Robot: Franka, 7 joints.
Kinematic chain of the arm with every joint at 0, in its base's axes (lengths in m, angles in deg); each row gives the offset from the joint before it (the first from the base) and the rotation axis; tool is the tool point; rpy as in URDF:
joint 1: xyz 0 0 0.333 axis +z
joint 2: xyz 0 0 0 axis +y
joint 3: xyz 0 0 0.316 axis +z
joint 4: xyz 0.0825 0 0 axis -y
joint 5: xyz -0.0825 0 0.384 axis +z
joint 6: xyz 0 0 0 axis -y
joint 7: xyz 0.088 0 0 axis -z
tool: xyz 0 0 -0.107 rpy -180 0 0
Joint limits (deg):
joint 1: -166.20..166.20
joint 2: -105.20..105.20
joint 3: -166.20..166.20
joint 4: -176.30..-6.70
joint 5: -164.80..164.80
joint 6: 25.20..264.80
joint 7: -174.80..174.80
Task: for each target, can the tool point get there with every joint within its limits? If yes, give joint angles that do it. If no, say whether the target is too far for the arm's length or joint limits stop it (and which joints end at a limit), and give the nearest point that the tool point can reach.
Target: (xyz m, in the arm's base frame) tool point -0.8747 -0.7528 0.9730
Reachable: no: too far | nearest point -0.5686 -0.4894 0.7491 | short by 0.462 m
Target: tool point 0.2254 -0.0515 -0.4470
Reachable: no: joint limits stop it (at a limit: joint 2) | nearest point 0.2326 -0.0532 -0.3589 | short by 0.088 m
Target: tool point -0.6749 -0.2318 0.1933
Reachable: yes | joints 68.41 -85.36 113.37 -78.36 -47.66 109.53 -116.32
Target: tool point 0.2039 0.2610 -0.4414
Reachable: no: joint limits stop it (at a limit: joint 2) | nearest point 0.1999 0.2559 -0.3591 | short by 0.083 m
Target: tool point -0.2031 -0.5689 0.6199
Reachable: yes | joints 17.37 -43.04 -96.06 -64.21 -8.15 68.19 114.21
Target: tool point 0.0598 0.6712 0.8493
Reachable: yes | joints 112.14 38.08 -64.87 -38.91 -70.45 143.96 -28.57
